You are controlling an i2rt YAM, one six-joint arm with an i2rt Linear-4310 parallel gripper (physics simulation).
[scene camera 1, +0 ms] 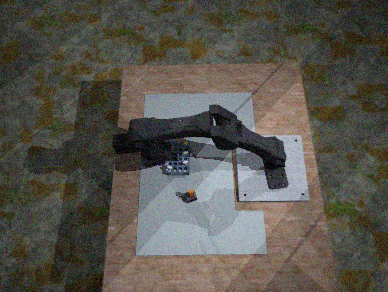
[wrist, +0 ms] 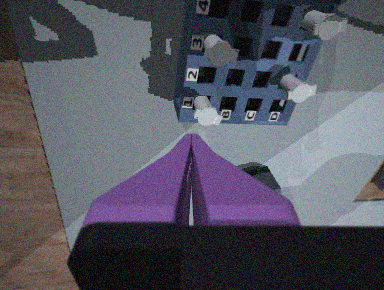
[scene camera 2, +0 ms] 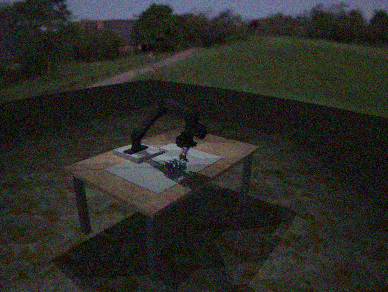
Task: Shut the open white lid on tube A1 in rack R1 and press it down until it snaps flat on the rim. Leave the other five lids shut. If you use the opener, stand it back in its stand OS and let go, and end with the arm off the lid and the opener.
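Pixels of known places: gripper, between the fingertips: (scene camera 1: pixel 164 163) (wrist: pixel 191 144) (scene camera 2: pixel 184 155); arm's base, origin of its link: (scene camera 1: pixel 272 162) (scene camera 2: pixel 136 150).
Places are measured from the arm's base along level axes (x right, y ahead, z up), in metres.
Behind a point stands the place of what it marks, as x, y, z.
The blue rack R1 (scene camera 1: pixel 178 172) @[0.012, 0.355, 0.009] (wrist: pixel 245 91) @[0.038, 0.355, 0.010] stands on the mat, partly under the arm in scene camera 1's view. Tube A1 (wrist: pixel 206 111) @[0.036, 0.386, 0.028] stands in its corner hole by labels 1 and A side; its white lid shows as a round disc over the tube's top, but I cannot tell whether it is snapped flat. Other white-lidded tubes (wrist: pixel 220 50) @[0.072, 0.380, 0.028] (wrist: pixel 298 89) @[0.045, 0.328, 0.028] (wrist: pixel 325 25) @[0.082, 0.322, 0.028] show lids that look shut. My gripper (scene camera 2: pixel 184 154) @[0.037, 0.401, 0.059] (wrist: pixel 191 144) @[0.037, 0.401, 0.059] is shut and empty, its purple tips apart from A1 in the wrist picture. The orange opener (scene camera 1: pixel 191 193) @[-0.086, 0.321, 0.054] stands in its dark stand (scene camera 1: pixel 189 199) @[-0.095, 0.330, 0.010].
The black arm (scene camera 1: pixel 175 127) @[0.015, 0.343, 0.366] reaches over the rack from its pale base plate (scene camera 1: pixel 295 192) @[-0.123, -0.055, -0.010]. A grey mat (scene camera 1: pixel 165 240) @[-0.218, 0.433, -0.020] (wrist: pixel 100 165) @[-0.037, 0.469, -0.020] lies on the wooden table (scene camera 1: pixel 210 275) @[-0.353, 0.297, -0.024] (wrist: pixel 30 200) @[-0.071, 0.539, -0.023]. A dark object (wrist: pixel 257 171) @[-0.067, 0.319, -0.016] is partly hidden behind the purple fingers. Shadows cross the rack.
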